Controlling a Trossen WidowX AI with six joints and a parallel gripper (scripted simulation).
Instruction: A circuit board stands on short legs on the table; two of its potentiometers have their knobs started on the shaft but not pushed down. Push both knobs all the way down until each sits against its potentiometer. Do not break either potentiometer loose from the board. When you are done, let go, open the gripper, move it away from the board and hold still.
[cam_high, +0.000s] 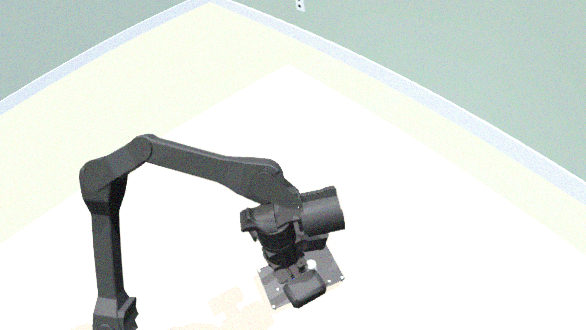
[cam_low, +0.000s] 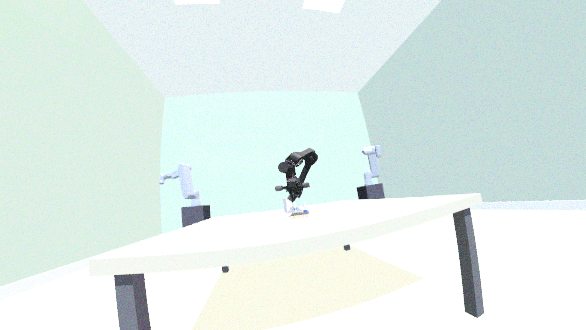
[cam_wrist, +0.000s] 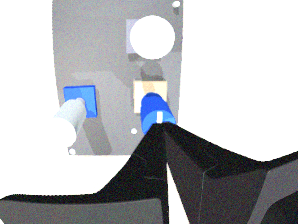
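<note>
Now: the blue knob 2 cm below my gripper tip. Round my gripper tip: white knob 4 cm ahead, 1 cm to the right, 1 cm below.
</note>
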